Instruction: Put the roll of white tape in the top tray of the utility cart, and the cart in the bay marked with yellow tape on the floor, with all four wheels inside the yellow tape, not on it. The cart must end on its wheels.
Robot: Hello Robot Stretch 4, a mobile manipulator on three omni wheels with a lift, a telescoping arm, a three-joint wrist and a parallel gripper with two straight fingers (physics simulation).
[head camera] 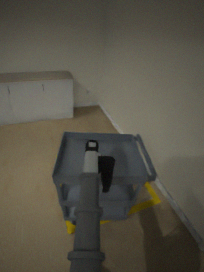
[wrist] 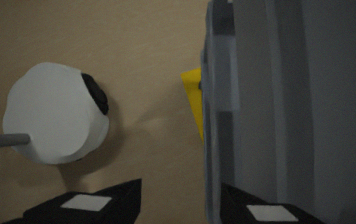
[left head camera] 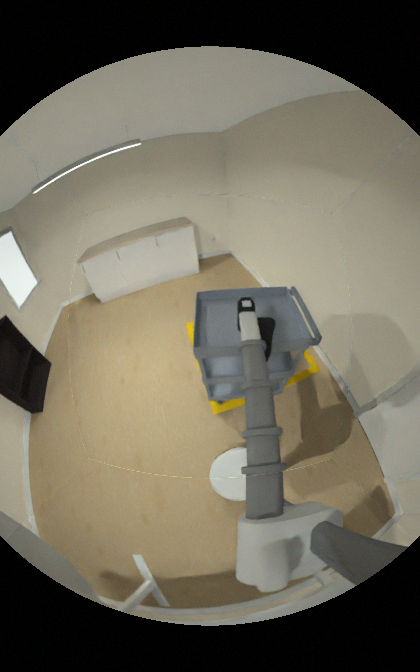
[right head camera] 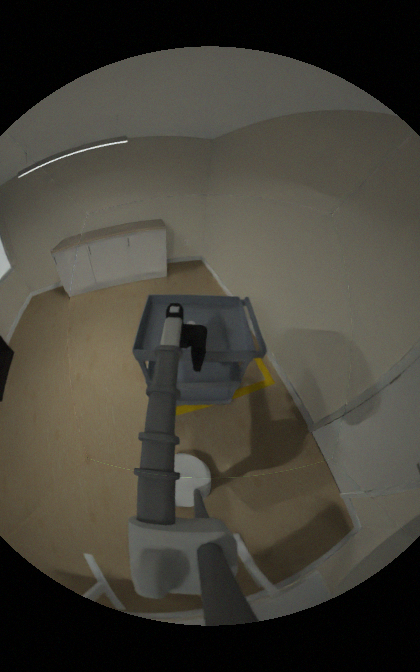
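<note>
The grey utility cart stands upright over the bay of yellow tape. Tape shows at its front, left and right front corner. A dark wheel shows close to the tape at the front left; whether it touches is unclear, and the other wheels are hidden. A sliver of the white tape roll shows in the top tray in the right head view, mostly hidden behind the gripper. My gripper is open and empty, above the tray's front part.
My round white base is on the floor in front of the cart. The wall runs close along the cart's right, handle side. A white cabinet stands at the back left. A dark shelf is far left.
</note>
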